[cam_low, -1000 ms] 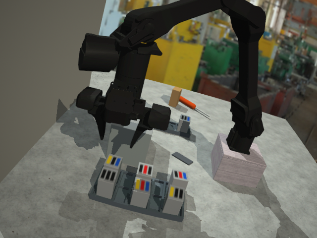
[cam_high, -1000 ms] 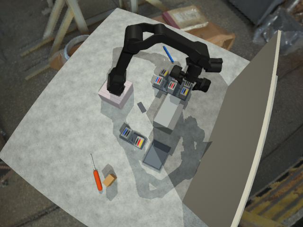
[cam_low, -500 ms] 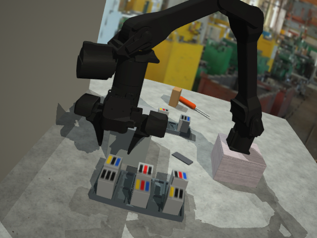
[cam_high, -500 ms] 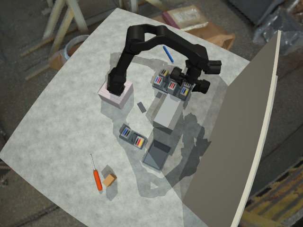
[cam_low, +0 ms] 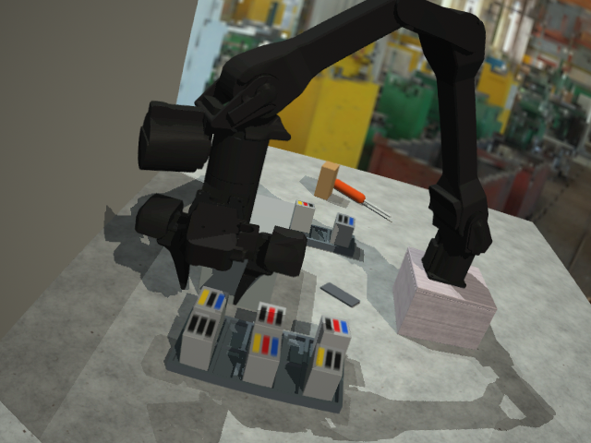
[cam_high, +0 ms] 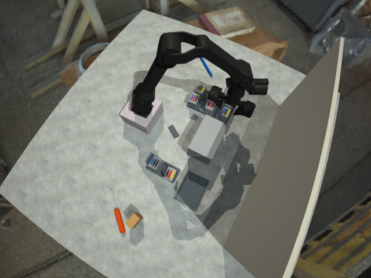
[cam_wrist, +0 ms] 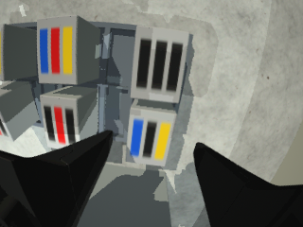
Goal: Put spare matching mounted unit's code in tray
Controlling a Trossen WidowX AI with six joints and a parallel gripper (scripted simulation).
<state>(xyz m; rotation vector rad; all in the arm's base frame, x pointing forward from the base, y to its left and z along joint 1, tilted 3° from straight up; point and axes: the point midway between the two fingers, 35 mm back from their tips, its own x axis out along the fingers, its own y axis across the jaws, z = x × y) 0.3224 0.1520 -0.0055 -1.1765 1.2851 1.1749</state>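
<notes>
The spare is 20 mm below my gripper tip. Also, from my gripper tip: mounted unit: 30 mm behind, 150 mm to the right, 10 mm below; then blue pen: 190 mm behind, 240 mm to the left, 50 mm below; then tall panel: 220 mm ahead, 170 mm to the right, 170 mm above.
</notes>
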